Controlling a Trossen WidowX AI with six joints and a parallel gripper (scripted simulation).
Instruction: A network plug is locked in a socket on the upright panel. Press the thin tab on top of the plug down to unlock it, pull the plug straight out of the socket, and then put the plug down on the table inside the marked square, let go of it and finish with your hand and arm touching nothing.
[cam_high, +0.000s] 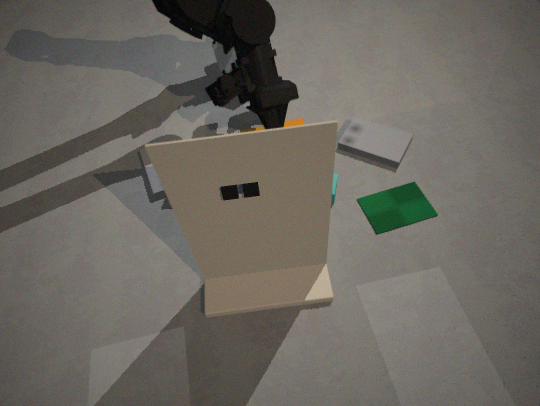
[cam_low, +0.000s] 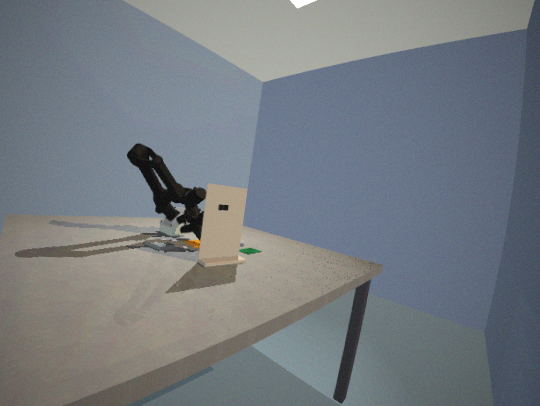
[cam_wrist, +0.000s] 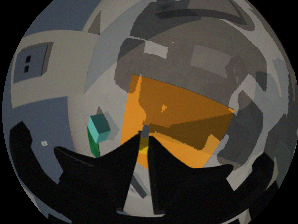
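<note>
My gripper tip is now 1 cm past the orange marked square and 2 cm above it. Round my gripper tip: green square 15 cm ahead, 16 cm to the left, 2 cm below; beige upright panel 24 cm ahead, 6 cm to the right, 10 cm above; teal piece 10 cm ahead, 6 cm to the left, 1 cm below.
</note>
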